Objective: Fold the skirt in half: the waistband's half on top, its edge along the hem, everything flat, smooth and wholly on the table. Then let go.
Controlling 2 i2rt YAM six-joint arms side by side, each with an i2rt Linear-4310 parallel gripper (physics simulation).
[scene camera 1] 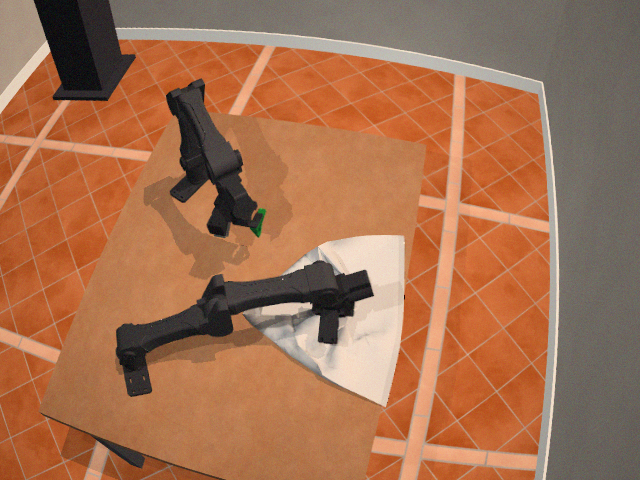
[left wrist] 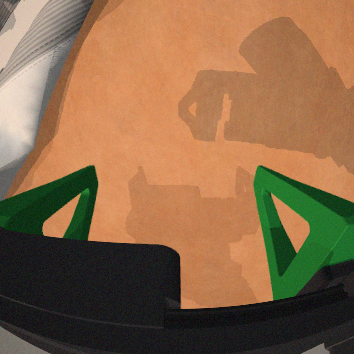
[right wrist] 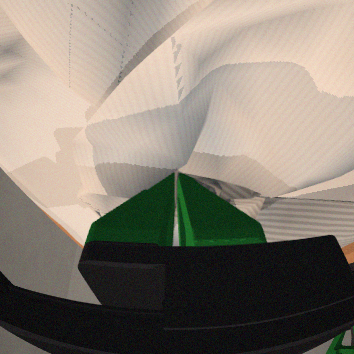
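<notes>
The white skirt [scene camera 1: 374, 330] [left wrist: 20, 110] [right wrist: 280, 115] lies at the table's right side in scene camera 1, its long curved hem along, and in places slightly past, the table edge. Its narrower left part is crumpled, with raised folds under the right arm. Ribbed waistband fabric [left wrist: 52, 27] [right wrist: 310, 220] shows at the left wrist view's upper left and right of the fingers in the right wrist view. My right gripper [right wrist: 175, 174] is shut on the skirt; folds gather at its tips, which the arm hides in scene camera 1. My left gripper [scene camera 1: 258, 222] [left wrist: 175, 173] is open and empty, above the table beside the skirt.
The brown table [scene camera 1: 361, 180] carries both arms. The right arm [scene camera 1: 268, 294] stretches over the skirt's left part; the left arm [scene camera 1: 206, 139] stands above it in the picture. Tiled floor [scene camera 1: 496, 289] lies beyond the table's right edge. A black pillar [scene camera 1: 85, 46] stands at upper left.
</notes>
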